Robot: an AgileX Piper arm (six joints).
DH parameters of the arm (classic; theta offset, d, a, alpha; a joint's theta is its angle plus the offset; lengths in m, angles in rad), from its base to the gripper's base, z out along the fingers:
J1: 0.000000 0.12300 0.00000 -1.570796
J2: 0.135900 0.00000 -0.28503 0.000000
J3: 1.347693 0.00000 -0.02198 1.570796
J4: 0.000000 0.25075 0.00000 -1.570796
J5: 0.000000 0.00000 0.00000 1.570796
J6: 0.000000 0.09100 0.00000 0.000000
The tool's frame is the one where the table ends.
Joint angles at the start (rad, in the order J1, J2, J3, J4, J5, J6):
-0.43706, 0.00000, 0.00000, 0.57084, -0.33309, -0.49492
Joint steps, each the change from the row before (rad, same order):
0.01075, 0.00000, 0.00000, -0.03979, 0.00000, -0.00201
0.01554, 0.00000, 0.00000, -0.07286, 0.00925, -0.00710
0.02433, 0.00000, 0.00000, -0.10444, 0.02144, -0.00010
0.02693, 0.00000, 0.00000, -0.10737, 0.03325, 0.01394
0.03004, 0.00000, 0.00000, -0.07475, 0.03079, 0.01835
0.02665, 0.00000, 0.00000, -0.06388, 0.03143, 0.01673
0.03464, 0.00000, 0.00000, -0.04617, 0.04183, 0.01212
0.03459, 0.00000, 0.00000, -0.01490, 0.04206, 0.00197
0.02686, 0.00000, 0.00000, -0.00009, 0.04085, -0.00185
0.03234, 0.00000, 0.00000, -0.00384, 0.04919, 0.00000
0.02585, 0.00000, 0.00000, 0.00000, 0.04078, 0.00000
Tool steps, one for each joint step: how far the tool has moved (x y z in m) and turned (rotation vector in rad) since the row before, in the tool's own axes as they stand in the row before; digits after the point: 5 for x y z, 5 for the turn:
-0.00046, 0.00159, 0.00005, -0.02143, -0.00522, -0.03574
-0.00012, 0.00307, 0.00002, -0.03952, -0.00270, -0.07039
0.00046, 0.00472, -0.00004, -0.06113, 0.00168, -0.09058
0.00134, 0.00516, -0.00010, -0.06727, 0.01031, -0.07960
0.00141, 0.00428, -0.00008, -0.05829, 0.01129, -0.04413
0.00163, 0.00372, -0.00008, -0.05080, 0.01387, -0.03751
0.00249, 0.00404, -0.00012, -0.05706, 0.02217, -0.02393
0.00268, 0.00354, -0.00011, -0.05111, 0.02440, -0.00485
0.00279, 0.00295, -0.00009, -0.04183, 0.02678, 0.00313
0.00334, 0.00359, -0.00014, -0.05078, 0.03194, 0.00083
0.00278, 0.00293, -0.00010, -0.04117, 0.02682, 0.00258

